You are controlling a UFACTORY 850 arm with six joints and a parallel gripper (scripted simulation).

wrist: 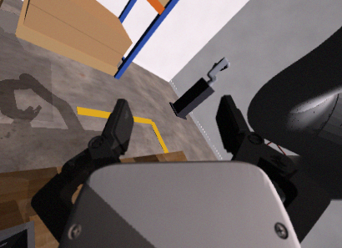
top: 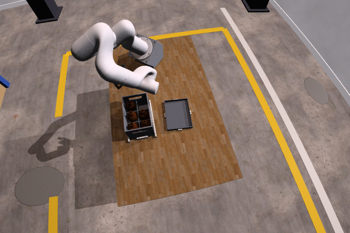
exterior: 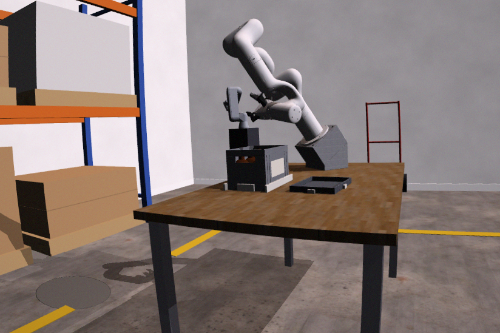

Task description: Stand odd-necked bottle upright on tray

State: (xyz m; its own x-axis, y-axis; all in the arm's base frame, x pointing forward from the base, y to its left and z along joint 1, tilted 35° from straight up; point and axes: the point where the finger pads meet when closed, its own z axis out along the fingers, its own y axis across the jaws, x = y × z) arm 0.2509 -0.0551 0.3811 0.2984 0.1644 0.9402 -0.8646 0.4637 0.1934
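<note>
The grey divided crate lies 29 cm below my hand, 19 cm ahead of it and 13 cm to the left of it. From my hand the other things lie so: bottle 28 cm below, 27 cm ahead, 9 cm to the left; grey tray 42 cm to the left, 36 cm below, 16 cm ahead.
</note>
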